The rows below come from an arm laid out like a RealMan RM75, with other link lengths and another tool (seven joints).
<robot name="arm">
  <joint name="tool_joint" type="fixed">
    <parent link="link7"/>
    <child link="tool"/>
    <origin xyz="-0.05 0.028 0.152" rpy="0 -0.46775 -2.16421"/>
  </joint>
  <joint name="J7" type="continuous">
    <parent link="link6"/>
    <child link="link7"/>
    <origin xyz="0 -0.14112 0" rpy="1.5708 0 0"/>
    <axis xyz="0 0 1"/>
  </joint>
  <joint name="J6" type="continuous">
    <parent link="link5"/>
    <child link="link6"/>
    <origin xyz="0 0 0" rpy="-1.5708 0 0"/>
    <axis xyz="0 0 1"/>
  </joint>
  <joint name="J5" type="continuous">
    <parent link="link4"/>
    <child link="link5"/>
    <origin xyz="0 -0.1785 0" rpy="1.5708 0 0"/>
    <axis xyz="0 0 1"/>
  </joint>
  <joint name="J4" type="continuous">
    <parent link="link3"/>
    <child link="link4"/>
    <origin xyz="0 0 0" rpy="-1.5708 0 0"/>
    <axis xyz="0 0 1"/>
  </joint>
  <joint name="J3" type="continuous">
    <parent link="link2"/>
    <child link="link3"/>
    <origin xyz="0 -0.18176 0" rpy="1.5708 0 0"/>
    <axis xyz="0 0 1"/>
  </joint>
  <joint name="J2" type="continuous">
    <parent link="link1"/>
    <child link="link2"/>
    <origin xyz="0 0 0" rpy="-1.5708 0 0"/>
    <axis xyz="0 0 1"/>
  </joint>
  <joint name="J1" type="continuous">
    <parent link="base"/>
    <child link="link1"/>
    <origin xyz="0 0 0.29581" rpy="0 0 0"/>
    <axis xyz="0 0 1"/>
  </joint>
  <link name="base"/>
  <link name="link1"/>
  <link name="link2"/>
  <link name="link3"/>
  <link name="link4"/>
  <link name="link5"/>
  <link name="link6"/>
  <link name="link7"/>
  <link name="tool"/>
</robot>
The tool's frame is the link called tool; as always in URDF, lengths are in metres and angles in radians. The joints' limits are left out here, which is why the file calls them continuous.
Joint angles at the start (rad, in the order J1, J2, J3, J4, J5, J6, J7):
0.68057 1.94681 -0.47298 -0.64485 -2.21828 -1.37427 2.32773
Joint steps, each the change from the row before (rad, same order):
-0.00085 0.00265 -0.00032 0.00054 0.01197 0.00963 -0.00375
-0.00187 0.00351 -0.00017 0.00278 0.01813 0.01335 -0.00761
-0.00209 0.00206 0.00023 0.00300 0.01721 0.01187 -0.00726
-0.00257 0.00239 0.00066 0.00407 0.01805 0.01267 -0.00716
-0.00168 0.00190 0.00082 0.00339 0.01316 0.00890 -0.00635
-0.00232 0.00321 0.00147 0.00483 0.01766 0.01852 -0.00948
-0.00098 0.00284 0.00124 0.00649 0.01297 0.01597 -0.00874
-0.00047 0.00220 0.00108 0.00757 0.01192 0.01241 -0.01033
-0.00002 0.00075 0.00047 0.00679 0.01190 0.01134 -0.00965
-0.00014 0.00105 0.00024 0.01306 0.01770 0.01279 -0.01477
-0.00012 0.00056 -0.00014 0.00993 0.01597 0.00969 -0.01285
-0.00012 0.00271 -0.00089 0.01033 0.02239 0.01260 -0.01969
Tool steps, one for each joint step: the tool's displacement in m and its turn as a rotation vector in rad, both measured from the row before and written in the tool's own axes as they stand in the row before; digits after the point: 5 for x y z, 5 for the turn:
0.00113 -0.00294 -0.00071 0.01169 0.00540 -0.00476
0.00144 -0.00381 -0.00098 0.01711 0.00689 -0.00666
0.00152 -0.00360 -0.00146 0.01617 0.00715 -0.00602
0.00174 -0.00339 -0.00158 0.01775 0.00767 -0.00437
0.00113 -0.00243 -0.00100 0.01275 0.00512 -0.00366
0.00310 -0.00328 -0.00214 0.01792 0.01319 -0.00512
0.00254 -0.00191 -0.00112 0.01306 0.01010 -0.00289
0.00163 -0.00144 -0.00047 0.01060 0.00652 -0.00350
0.00161 -0.00188 -0.00076 0.00963 0.00662 -0.00455
0.00127 -0.00174 -0.00015 0.01352 0.00470 -0.00401
0.00088 -0.00193 -0.00027 0.01157 0.00372 -0.00474
0.00068 -0.00300 0.00008 0.01486 0.00458 -0.00985

